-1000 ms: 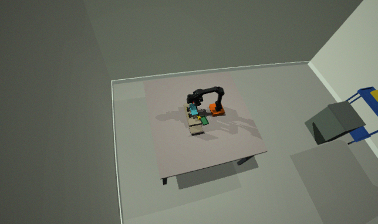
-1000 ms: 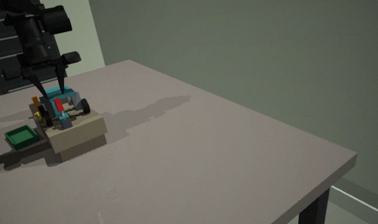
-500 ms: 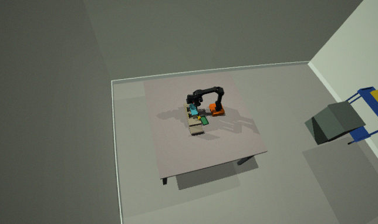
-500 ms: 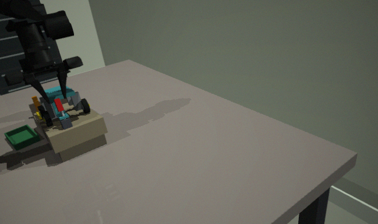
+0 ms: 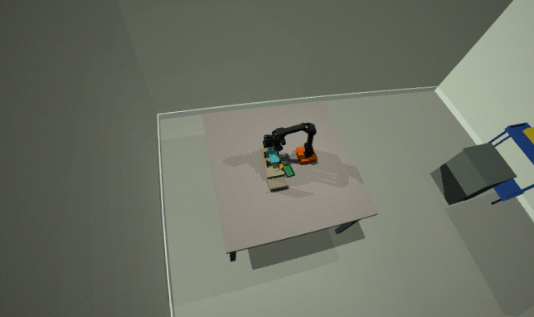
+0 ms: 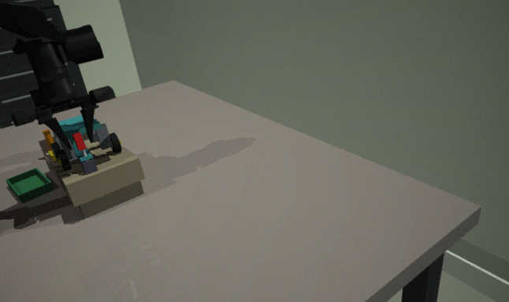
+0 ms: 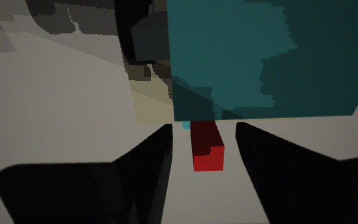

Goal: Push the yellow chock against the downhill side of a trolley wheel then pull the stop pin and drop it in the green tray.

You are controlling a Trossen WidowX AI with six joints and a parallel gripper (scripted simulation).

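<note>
Right now the red-headed stop pin is 10 mm below my gripper tip. Also, from my gripper tip: yellow chock 20 mm behind, 180 mm to the left, 60 mm below; then teal trolley 30 mm ahead, 90 mm to the left, 30 mm below.
</note>
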